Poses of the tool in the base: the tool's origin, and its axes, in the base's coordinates. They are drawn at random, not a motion.
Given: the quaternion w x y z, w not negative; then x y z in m.
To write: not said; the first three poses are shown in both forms.
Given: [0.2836 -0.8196 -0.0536 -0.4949 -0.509 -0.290 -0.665]
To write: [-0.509 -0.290 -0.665 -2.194 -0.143 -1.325]
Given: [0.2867 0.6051 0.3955 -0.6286 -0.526 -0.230 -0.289]
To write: [-0.526 -0.230 -0.289 1.617 1.057 -1.680]
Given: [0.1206 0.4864 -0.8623 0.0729 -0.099 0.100 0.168]
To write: [-0.099 0.100 0.168 1.421 -2.519 0.213]
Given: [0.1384 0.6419 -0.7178 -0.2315 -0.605 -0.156 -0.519]
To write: [-0.605 -0.156 -0.519 1.856 -2.076 -0.669]
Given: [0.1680 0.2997 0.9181 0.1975 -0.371 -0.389 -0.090]
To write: [-0.371 -0.389 -0.090 0.852 2.612 0.562]
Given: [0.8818 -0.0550 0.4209 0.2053 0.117 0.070 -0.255]
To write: [0.117 0.070 -0.255 -0.115 0.877 0.428]
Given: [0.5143 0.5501 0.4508 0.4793 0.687 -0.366 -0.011]
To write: [0.687 -0.366 -0.011 1.322 1.083 1.152]
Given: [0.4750 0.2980 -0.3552 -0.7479 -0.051 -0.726 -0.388]
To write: [-0.051 -0.726 -0.388 0.729 -0.869 -1.829]
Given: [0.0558 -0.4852 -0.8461 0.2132 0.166 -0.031 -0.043]
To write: [0.166 -0.031 -0.043 -1.473 -2.568 0.647]
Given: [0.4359 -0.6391 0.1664 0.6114 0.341 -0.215 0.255]
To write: [0.341 -0.215 0.255 -1.590 0.414 1.521]
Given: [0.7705 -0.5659 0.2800 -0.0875 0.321 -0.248 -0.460]
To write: [0.321 -0.248 -0.460 -1.227 0.607 -0.190]
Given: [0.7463 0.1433 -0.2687 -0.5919 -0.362 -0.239 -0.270]
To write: [-0.362 -0.239 -0.270 0.314 -0.588 -1.295]
